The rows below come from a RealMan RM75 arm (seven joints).
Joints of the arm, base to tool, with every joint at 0 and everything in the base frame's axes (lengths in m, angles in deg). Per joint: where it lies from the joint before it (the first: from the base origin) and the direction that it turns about. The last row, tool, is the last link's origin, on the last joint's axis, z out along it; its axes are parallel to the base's.
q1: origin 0 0 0.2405 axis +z
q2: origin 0 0 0 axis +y
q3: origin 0 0 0.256 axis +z
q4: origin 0 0 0 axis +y
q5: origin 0 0 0.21 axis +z
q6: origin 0 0 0 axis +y
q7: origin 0 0 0.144 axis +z
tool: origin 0 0 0
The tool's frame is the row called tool.
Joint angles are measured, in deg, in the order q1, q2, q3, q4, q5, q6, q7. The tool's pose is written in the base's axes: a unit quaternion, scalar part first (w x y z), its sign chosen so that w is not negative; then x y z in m. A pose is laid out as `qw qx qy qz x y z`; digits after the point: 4 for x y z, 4 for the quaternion.
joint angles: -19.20 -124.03 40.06 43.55 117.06 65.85 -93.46
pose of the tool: 0.2937 -0.8379 -0.4285 -0.1673 -0.3433 0.3111 -0.0073
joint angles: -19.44 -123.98 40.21 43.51 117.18 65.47 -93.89
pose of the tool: 0.2946 -0.8372 -0.4299 -0.1661 -0.3428 0.3128 -0.0072
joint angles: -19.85 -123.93 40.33 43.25 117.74 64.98 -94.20
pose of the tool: 0.2941 -0.8380 -0.4304 -0.1614 -0.3426 0.3146 -0.0084
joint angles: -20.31 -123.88 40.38 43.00 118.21 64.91 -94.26
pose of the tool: 0.2914 -0.8405 -0.4285 -0.1585 -0.3413 0.3162 -0.0096
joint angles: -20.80 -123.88 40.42 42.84 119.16 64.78 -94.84
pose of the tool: 0.2876 -0.8423 -0.4295 -0.1532 -0.3404 0.3176 -0.0112
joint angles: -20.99 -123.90 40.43 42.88 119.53 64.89 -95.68
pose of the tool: 0.2846 -0.8411 -0.4336 -0.1532 -0.3395 0.3182 -0.0117
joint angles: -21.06 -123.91 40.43 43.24 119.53 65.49 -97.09
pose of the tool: 0.2800 -0.8381 -0.4406 -0.1584 -0.3375 0.3187 -0.0110
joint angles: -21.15 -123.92 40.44 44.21 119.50 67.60 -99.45
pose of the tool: 0.2658 -0.8361 -0.4489 -0.1699 -0.3318 0.3187 -0.0092
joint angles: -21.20 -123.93 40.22 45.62 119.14 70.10 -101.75
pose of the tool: 0.2526 -0.8339 -0.4547 -0.1845 -0.3250 0.3192 -0.0051
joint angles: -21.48 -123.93 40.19 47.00 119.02 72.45 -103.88
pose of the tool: 0.2383 -0.8343 -0.4571 -0.1952 -0.3173 0.3205 -0.0017
